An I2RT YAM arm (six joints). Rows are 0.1 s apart.
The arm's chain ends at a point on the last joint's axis. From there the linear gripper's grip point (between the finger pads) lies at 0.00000 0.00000 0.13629 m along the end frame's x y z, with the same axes.
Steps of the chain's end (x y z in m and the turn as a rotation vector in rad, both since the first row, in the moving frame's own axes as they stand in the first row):
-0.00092 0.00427 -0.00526 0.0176 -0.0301 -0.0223
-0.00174 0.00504 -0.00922 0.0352 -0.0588 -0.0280
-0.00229 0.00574 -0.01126 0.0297 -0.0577 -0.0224
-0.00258 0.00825 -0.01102 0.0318 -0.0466 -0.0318
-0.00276 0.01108 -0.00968 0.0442 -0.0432 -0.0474
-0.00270 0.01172 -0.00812 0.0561 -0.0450 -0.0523
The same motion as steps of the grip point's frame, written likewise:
-0.00505 0.00192 -0.00534 0.0176 -0.0301 -0.0223
-0.00981 0.00036 -0.00954 0.0352 -0.0588 -0.0280
-0.01019 0.00178 -0.01155 0.0297 -0.0577 -0.0224
-0.00900 0.00402 -0.01124 0.0318 -0.0466 -0.0318
-0.00878 0.00520 -0.00994 0.0442 -0.0432 -0.0474
-0.00902 0.00424 -0.00847 0.0561 -0.0450 -0.0523

